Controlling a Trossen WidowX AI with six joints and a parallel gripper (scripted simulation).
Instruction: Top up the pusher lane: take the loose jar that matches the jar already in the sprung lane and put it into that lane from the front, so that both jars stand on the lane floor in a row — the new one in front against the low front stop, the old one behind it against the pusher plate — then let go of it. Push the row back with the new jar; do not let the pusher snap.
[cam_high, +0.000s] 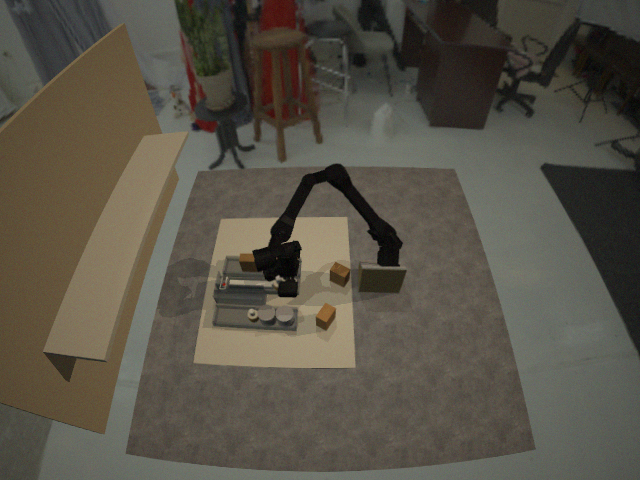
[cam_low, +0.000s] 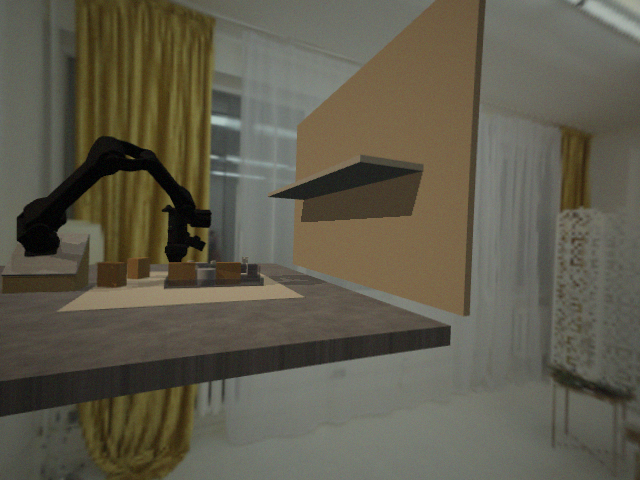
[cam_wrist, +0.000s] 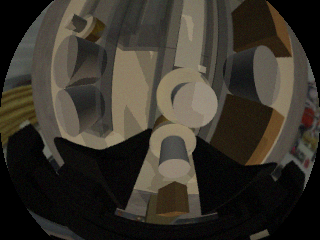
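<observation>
My gripper tip is now 60 mm short of the beige mat, 30 mm above it and 20 mm to the left of it. Round my gripper tip: small pale jar: 130 mm ahead, 120 mm to the left; wall shelf: 510 mm ahead, 340 mm above, 40 mm to the right; grey lane rack: 150 mm ahead, 10 mm to the left, 10 mm below.
</observation>
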